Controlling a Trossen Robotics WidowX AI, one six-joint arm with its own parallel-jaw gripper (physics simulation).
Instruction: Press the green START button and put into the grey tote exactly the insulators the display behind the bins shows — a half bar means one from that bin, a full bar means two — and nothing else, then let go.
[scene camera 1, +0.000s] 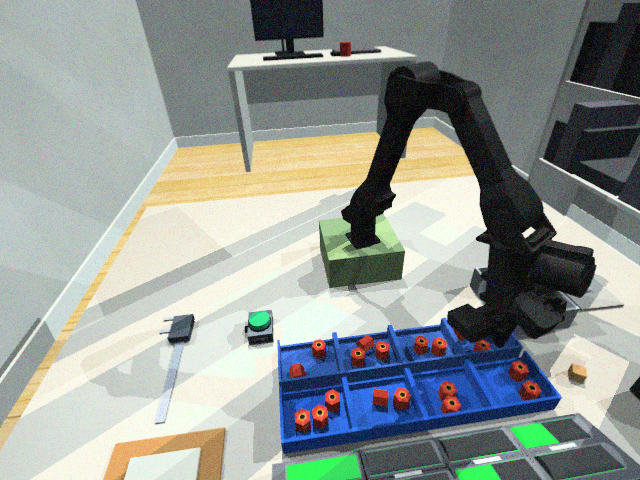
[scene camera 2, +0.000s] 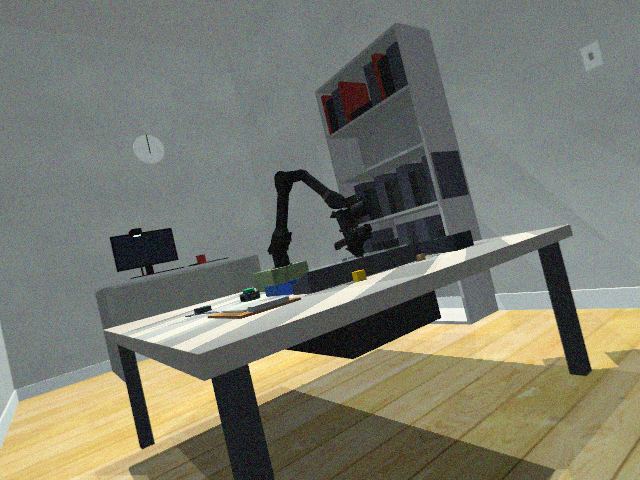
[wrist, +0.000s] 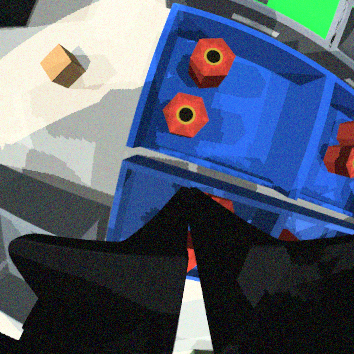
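Seen in the pictures: gripper, fingertip midpoint: (scene camera 1: 498, 345) (wrist: 187, 194); arm's base, origin of the base link: (scene camera 1: 362, 238) (scene camera 2: 282, 266).
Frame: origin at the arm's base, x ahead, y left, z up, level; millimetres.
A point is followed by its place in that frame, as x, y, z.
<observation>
My gripper (scene camera 1: 500, 338) {335, 110, -49} (scene camera 2: 357, 253) {335, 110, -49} (wrist: 187, 194) {335, 110, -49} is shut and empty, tips together over the blue bins' (scene camera 1: 372, 432) (scene camera 2: 279, 288) rear right compartment. Red hexagonal insulators there (scene camera 1: 481, 344) (wrist: 192, 260) are partly hidden behind the fingers. Two insulators (scene camera 1: 518, 369) {382, 109, -53} (wrist: 185, 115) {378, 116, -54} stand apart in the front right compartment. Other compartments hold more. The grey tote (scene camera 1: 570, 316) {329, 286, -49} (wrist: 55, 186) {316, 222, -82} is beside the bins, mostly hidden behind the arm; its contents cannot be seen. The green START button (scene camera 1: 259, 320) {124, -279, -44} (scene camera 2: 250, 290) {135, -284, -51} is left of the bins. The display (scene camera 1: 400, 457) {438, -149, -37} shows one full green bar and two half bars.
A small wooden block (scene camera 1: 577, 373) {418, 202, -64} (scene camera 2: 420, 256) (wrist: 62, 66) {410, 203, -64} lies right of the bins. A caliper (scene camera 1: 180, 328) {68, -433, -65} and an orange-edged board (scene camera 1: 216, 454) {328, -387, -78} lie at the left. A yellow block (scene camera 2: 358, 275) {565, -224, -67} stands in front of the display. The green base block (scene camera 1: 364, 268) {63, -24, -37} carries the arm.
</observation>
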